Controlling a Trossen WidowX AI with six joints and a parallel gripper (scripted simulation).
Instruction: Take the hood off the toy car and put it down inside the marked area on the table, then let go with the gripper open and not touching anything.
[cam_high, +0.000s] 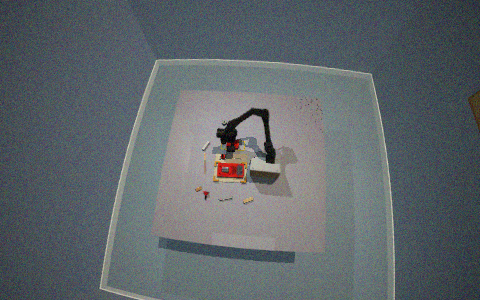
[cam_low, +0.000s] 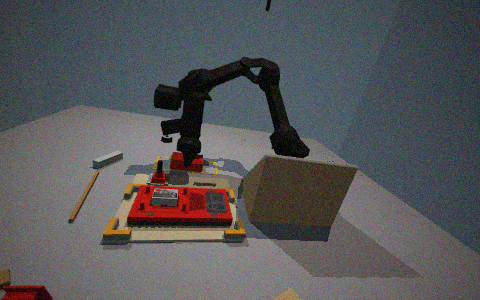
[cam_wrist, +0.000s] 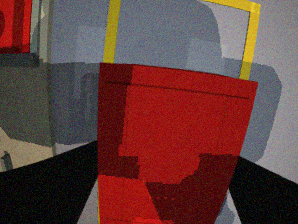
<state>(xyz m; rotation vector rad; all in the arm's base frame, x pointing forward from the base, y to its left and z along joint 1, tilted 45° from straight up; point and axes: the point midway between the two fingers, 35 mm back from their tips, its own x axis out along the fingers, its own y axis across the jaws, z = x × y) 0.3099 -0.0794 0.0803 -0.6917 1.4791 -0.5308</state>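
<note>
My gripper tip is now right at the hood. Round my gripper tip: wooden stick (190 mm ahead, 190 mm to the left, 10 mm below).
</note>
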